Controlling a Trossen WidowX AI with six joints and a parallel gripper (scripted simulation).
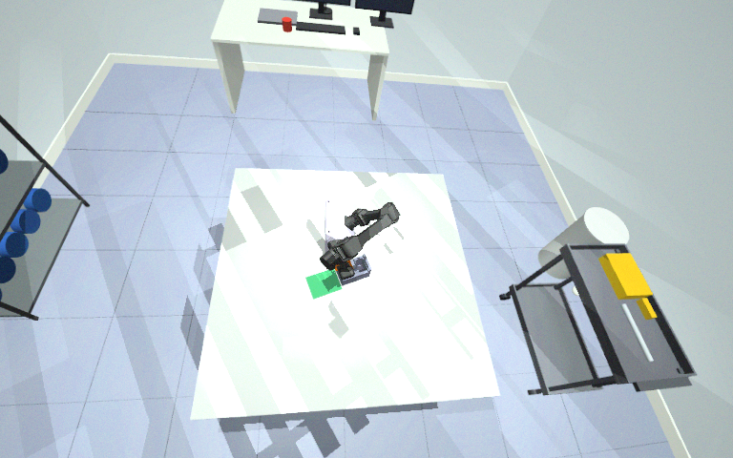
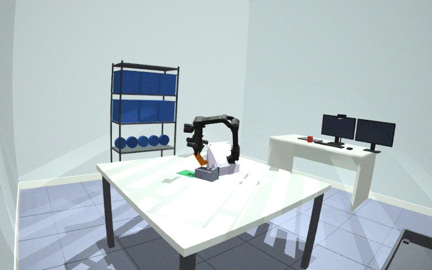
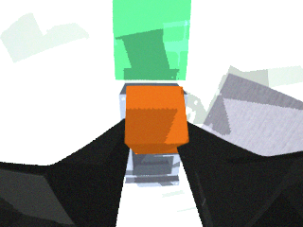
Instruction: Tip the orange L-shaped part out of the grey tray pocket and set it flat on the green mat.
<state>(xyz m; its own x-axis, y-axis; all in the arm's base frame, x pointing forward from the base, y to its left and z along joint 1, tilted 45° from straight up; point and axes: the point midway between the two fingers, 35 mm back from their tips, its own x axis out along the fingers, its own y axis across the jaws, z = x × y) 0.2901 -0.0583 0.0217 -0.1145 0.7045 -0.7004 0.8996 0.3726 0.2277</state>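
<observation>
The green mat is 170 mm below my gripper tip, 70 mm to the right of it and 20 mm ahead of it. Also, from my gripper tip: orange L-shaped part (30 mm below, 30 mm behind, 20 mm to the left).
</observation>
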